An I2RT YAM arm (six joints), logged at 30 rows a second.
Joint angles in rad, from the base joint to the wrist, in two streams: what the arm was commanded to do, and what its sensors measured. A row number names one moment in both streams.
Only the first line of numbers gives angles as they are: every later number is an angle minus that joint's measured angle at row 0.
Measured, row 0:
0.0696, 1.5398, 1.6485, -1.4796, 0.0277, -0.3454
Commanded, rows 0 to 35:
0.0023, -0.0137, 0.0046, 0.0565, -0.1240, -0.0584
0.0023, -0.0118, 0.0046, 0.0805, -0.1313, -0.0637
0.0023, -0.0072, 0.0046, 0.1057, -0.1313, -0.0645
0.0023, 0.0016, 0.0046, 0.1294, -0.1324, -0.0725
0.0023, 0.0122, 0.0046, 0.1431, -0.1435, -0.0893
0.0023, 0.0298, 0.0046, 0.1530, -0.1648, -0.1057
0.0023, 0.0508, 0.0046, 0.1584, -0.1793, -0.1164
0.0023, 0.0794, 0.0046, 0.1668, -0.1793, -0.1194
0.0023, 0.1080, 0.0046, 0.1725, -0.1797, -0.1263
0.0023, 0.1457, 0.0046, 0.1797, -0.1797, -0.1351
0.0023, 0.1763, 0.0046, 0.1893, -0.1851, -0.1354
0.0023, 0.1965, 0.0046, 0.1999, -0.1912, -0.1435
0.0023, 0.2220, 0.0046, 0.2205, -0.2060, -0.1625
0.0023, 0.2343, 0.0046, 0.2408, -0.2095, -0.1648
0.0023, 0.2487, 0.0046, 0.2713, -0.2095, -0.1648
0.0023, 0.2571, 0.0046, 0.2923, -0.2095, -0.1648
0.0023, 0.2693, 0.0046, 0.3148, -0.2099, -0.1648
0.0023, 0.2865, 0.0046, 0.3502, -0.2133, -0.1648
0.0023, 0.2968, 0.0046, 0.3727, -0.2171, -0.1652
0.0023, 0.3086, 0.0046, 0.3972, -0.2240, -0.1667
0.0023, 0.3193, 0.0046, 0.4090, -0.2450, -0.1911
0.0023, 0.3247, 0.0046, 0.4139, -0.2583, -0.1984
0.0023, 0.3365, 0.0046, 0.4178, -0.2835, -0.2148
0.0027, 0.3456, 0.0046, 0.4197, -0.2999, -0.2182
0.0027, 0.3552, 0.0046, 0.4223, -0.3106, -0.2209
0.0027, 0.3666, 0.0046, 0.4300, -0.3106, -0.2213
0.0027, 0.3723, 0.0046, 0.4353, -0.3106, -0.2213
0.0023, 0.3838, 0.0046, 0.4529, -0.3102, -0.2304
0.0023, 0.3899, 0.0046, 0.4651, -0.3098, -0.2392
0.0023, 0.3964, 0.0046, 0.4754, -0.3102, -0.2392
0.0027, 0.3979, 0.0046, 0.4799, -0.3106, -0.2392
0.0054, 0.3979, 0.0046, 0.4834, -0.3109, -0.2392
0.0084, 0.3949, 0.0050, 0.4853, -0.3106, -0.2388
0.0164, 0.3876, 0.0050, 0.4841, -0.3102, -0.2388
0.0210, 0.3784, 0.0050, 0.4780, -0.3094, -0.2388
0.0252, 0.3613, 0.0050, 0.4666, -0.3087, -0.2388
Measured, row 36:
0.0076, 0.3865, 0.0000, 0.4815, -0.2861, -0.2255
